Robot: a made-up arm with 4 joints.
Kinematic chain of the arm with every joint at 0, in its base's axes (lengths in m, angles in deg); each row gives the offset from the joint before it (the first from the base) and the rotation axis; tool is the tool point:
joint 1: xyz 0 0 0.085 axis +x
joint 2: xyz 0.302 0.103 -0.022 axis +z
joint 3: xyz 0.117 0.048 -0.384 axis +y
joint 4: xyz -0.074 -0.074 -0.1 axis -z
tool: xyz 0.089 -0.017 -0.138
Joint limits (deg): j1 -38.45..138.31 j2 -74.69..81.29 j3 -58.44..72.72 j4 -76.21..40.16
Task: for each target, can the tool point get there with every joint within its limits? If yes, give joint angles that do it. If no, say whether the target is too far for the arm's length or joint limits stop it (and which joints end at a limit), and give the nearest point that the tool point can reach.
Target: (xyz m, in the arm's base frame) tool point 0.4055 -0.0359 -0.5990
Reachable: yes | joints -24.33 39.88 -18.06 -63.12
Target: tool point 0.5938 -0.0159 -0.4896
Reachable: yes | joints -8.55 3.25 -43.12 4.40
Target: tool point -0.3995 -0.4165 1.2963
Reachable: no: too far | nearest point 0.2918 0.0681 0.7762 | short by 0.992 m
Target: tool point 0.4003 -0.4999 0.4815
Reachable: no: joint limits stop it (at a limit: joint 1, joint 2, joint 3) | nearest point 0.3762 0.0269 0.7526 | short by 0.593 m
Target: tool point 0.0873 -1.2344 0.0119
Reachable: no: too far | nearest point 0.2911 -0.5130 -0.2036 | short by 0.780 m
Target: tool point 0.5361 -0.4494 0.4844
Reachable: no: joint limits stop it (at a limit: joint 1, joint 3) | nearest point 0.4422 0.0437 0.7377 | short by 0.562 m
